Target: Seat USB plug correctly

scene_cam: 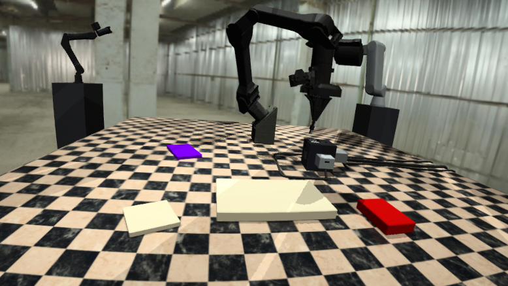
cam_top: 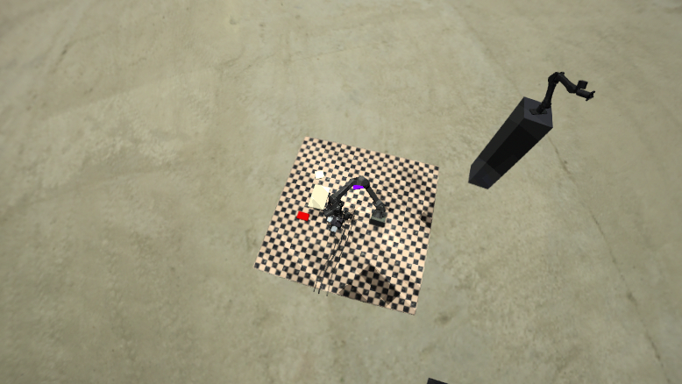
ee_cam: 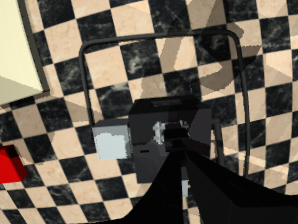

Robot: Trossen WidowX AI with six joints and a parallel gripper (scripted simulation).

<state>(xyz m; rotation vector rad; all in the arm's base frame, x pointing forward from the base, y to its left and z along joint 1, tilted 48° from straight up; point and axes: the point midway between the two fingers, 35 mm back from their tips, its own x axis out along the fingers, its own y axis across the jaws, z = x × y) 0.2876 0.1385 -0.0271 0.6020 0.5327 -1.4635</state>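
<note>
My gripper tip is now 2 cm above the usb plug. Round my gripper tip: large cream slab: 23 cm ahead, 14 cm to the right, 13 cm below; red block: 29 cm ahead, 12 cm below, 6 cm to the left; purple tile: 37 cm to the right, 13 cm below, 6 cm behind.
</note>
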